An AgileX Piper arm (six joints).
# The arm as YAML. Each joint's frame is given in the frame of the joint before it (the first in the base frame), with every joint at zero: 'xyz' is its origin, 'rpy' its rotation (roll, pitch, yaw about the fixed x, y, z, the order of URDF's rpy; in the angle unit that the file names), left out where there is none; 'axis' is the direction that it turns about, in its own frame. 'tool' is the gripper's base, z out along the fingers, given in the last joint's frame.
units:
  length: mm
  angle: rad
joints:
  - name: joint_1
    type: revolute
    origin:
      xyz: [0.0, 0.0, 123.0]
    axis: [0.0, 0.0, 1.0]
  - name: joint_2
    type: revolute
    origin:
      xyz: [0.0, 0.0, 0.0]
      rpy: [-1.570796, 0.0, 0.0]
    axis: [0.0, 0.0, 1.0]
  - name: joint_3
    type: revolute
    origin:
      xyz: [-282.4, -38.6, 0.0]
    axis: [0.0, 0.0, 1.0]
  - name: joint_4
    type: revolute
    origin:
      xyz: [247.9, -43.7, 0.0]
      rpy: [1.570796, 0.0, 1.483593]
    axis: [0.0, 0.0, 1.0]
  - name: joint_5
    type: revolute
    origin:
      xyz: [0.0, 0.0, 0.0]
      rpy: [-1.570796, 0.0, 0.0]
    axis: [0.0, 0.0, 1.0]
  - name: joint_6
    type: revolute
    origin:
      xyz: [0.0, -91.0, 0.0]
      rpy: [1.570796, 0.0, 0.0]
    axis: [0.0, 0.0, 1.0]
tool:
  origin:
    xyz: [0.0, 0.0, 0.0]
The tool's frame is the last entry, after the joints.
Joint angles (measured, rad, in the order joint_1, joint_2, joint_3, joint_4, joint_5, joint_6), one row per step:
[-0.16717 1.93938 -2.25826 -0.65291 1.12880 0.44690]
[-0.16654 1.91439 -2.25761 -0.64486 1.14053 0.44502]
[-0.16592 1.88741 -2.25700 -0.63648 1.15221 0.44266]
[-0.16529 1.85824 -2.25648 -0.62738 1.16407 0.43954]
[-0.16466 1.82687 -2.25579 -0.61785 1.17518 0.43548]
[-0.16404 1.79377 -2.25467 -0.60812 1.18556 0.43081]
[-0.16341 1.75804 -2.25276 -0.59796 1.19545 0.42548]
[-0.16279 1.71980 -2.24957 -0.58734 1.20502 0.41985]
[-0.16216 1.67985 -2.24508 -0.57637 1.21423 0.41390]
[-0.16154 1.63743 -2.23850 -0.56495 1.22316 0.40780]
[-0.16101 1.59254 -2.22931 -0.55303 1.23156 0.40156]
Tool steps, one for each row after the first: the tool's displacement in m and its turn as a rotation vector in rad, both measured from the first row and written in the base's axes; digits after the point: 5 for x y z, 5 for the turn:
[-0.00850 0.00196 0.00914 0.00651 -0.01526 -0.00166]
[-0.01786 0.00408 0.01886 0.01274 -0.03224 -0.00260]
[-0.02821 0.00643 0.02915 0.01890 -0.05089 -0.00258]
[-0.03954 0.00899 0.03994 0.02427 -0.07150 -0.00109]
[-0.05171 0.01171 0.05092 0.02892 -0.09351 0.00156]
[-0.06506 0.01467 0.06222 0.03298 -0.11728 0.00544]
[-0.07956 0.01785 0.07356 0.03680 -0.14231 0.01028]
[-0.09490 0.02120 0.08458 0.04036 -0.16780 0.01607]
[-0.11130 0.02476 0.09523 0.04384 -0.19377 0.02273]
[-0.12869 0.02849 0.10529 0.04721 -0.21992 0.03031]

